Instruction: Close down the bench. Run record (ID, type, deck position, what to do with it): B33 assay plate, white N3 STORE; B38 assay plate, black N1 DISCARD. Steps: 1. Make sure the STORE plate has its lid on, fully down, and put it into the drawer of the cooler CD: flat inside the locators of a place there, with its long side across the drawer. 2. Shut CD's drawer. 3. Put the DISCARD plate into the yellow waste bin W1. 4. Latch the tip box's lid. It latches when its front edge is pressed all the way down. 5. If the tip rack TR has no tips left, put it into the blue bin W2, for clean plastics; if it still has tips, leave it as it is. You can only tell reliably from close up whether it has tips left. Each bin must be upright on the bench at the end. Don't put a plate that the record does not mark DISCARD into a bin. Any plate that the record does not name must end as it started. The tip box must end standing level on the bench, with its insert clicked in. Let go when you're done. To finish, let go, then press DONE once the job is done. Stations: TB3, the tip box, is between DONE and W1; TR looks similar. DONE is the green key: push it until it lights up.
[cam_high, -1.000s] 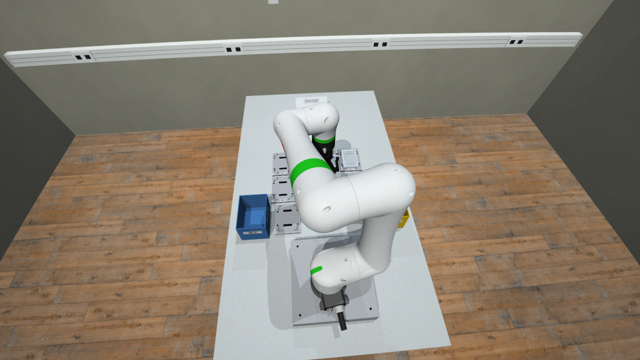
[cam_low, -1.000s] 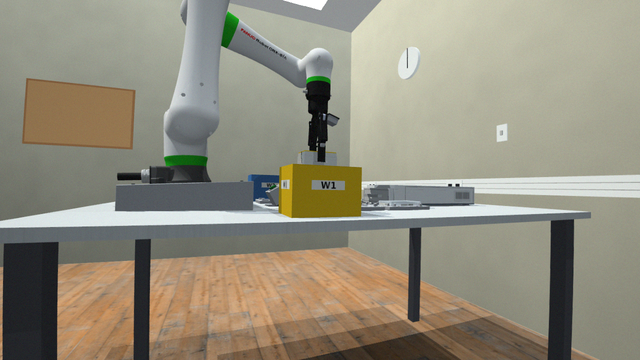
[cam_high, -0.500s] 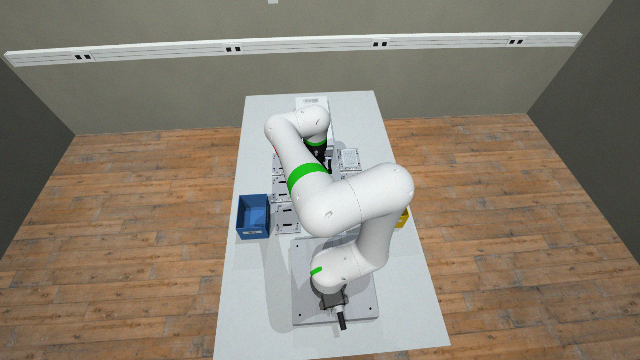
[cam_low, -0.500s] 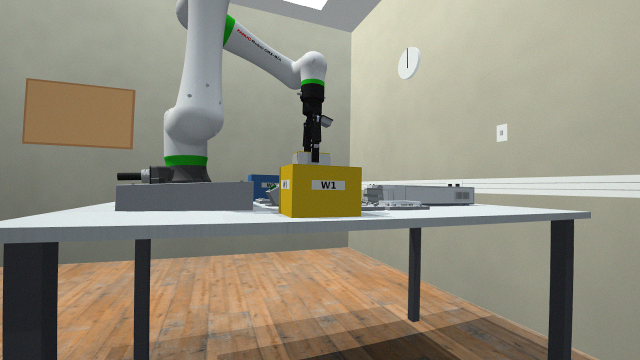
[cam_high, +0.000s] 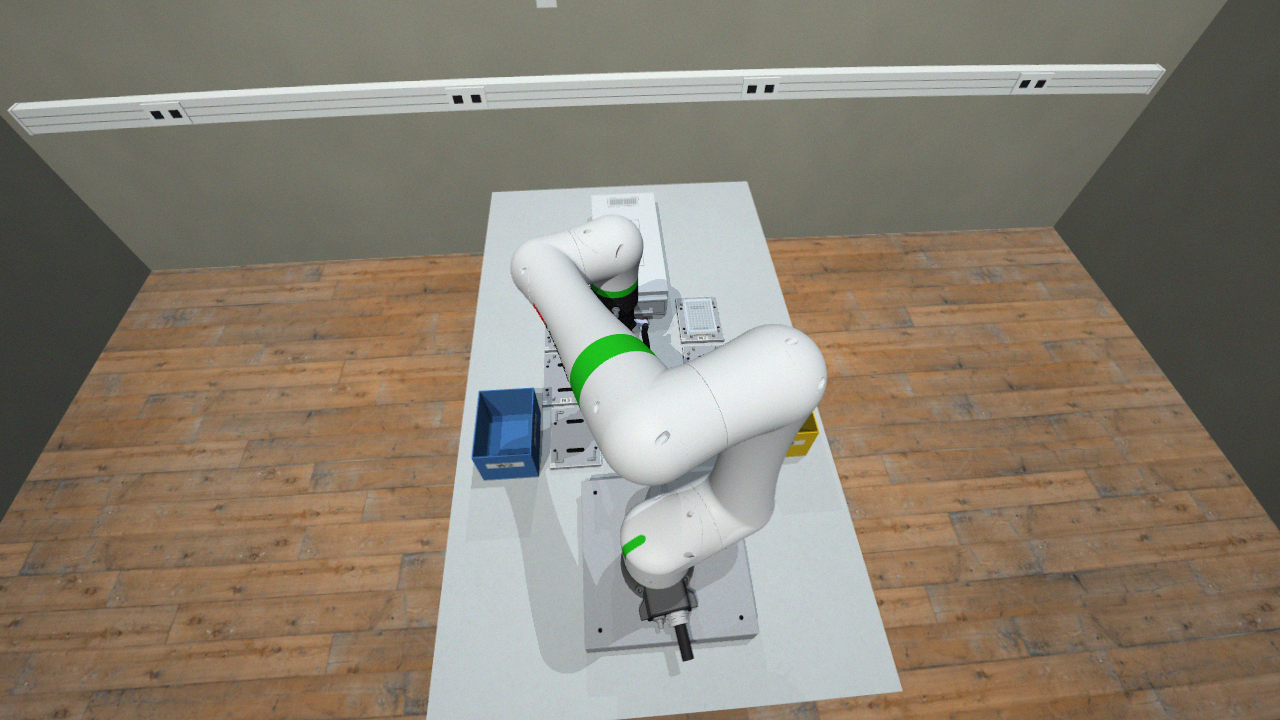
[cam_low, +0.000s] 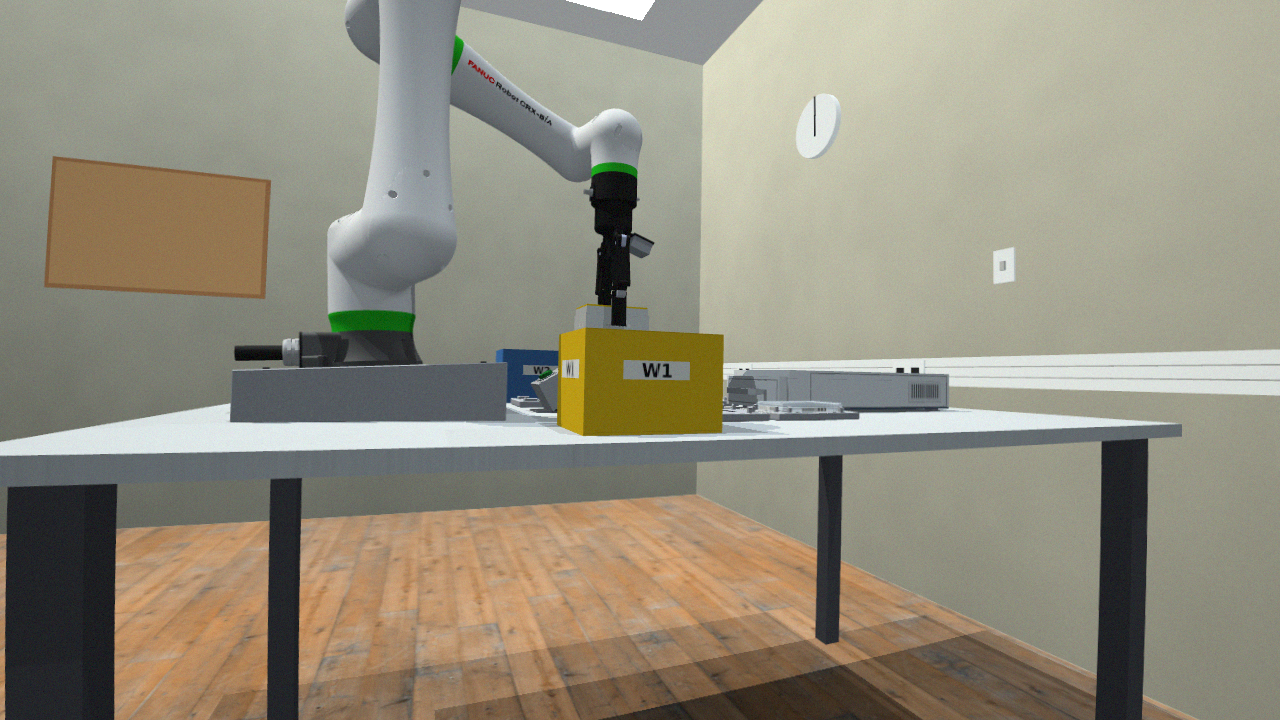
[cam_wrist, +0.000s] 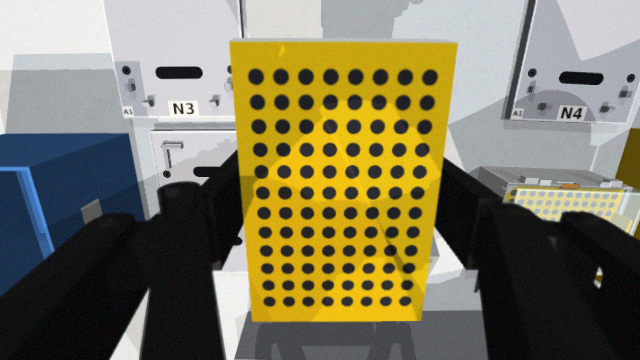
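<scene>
My hand is 280 mm to the right of the blue bin W2, 150 mm above it and 60 mm past it. From my hand the other things lie so: tip rack TR 10 mm below, 10 mm behind; grey slotted nest 180 mm below, 130 mm to the left, 70 mm behind; green DONE key 150 mm behind, 120 mm below, 40 mm to the right.
</scene>
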